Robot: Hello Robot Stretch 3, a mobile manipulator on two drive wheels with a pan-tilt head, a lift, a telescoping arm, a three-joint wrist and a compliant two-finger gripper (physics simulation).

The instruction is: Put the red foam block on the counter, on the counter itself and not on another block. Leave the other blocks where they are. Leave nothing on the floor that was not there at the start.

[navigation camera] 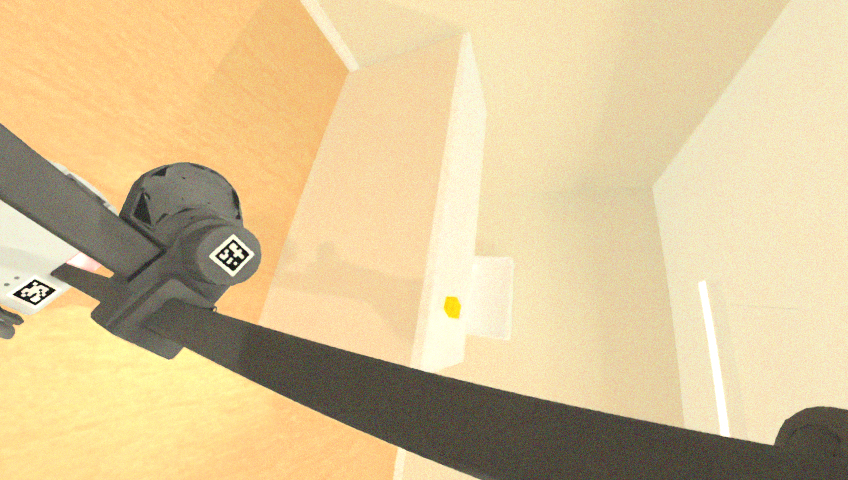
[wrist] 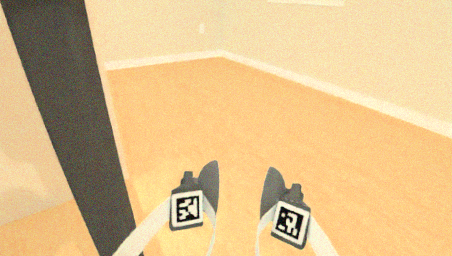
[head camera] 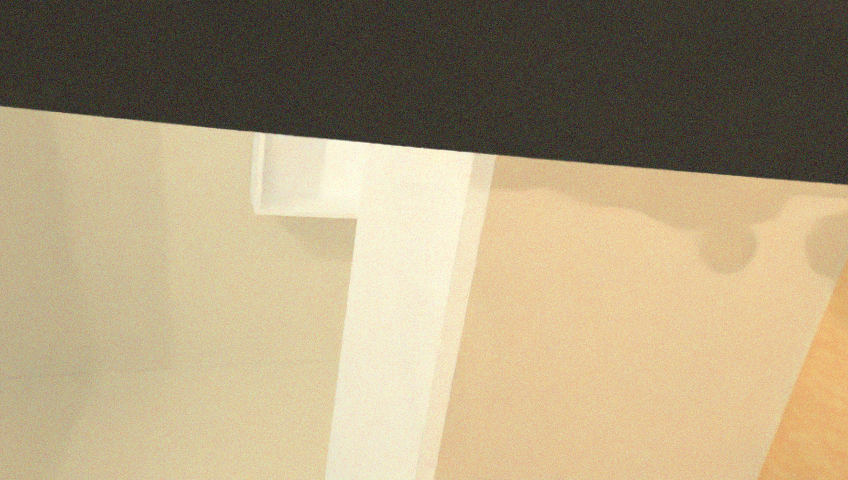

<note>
In view: the gripper [wrist: 241,182] and a counter [head camera: 502,310].
The counter also shows in the navigation camera view [navigation camera: 385,229].
</note>
